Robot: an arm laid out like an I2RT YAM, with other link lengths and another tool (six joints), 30 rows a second.
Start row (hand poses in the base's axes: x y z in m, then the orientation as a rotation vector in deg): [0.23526, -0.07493, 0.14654, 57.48, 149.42, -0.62]
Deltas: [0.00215, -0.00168, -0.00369, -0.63, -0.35, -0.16]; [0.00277, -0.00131, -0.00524, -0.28, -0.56, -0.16]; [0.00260, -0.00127, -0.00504, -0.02, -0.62, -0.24]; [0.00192, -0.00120, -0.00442, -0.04, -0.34, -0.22]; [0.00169, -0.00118, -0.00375, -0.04, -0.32, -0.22]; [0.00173, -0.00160, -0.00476, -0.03, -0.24, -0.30]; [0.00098, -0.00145, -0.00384, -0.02, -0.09, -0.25]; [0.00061, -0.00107, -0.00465, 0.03, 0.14, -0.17]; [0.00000, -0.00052, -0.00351, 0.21, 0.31, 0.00]
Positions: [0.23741, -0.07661, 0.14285, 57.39, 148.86, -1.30]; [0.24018, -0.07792, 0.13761, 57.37, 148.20, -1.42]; [0.24278, -0.07919, 0.13257, 57.53, 147.52, -1.19]; [0.24470, -0.08039, 0.12815, 57.72, 147.09, -1.13]; [0.24639, -0.08157, 0.12440, 57.91, 146.68, -1.08]; [0.24812, -0.08317, 0.11964, 58.23, 146.31, -1.08]; [0.24910, -0.08462, 0.11580, 58.52, 146.10, -1.13]; [0.24971, -0.08569, 0.11115, 58.78, 146.15, -1.21]; [0.24971, -0.08621, 0.10764, 58.93, 146.48, -1.10]
